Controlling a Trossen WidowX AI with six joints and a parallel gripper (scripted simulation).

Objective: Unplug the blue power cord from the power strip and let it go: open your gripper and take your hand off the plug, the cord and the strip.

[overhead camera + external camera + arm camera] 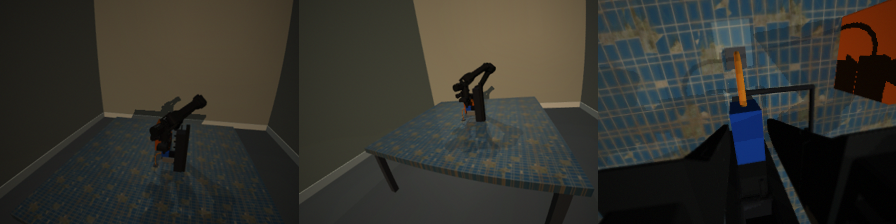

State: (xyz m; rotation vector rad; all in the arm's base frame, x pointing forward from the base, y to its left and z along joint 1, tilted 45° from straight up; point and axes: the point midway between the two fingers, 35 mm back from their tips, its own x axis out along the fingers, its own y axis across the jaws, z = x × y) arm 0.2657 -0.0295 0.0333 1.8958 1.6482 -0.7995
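My gripper tip is 30 mm to the right of the blue plug.
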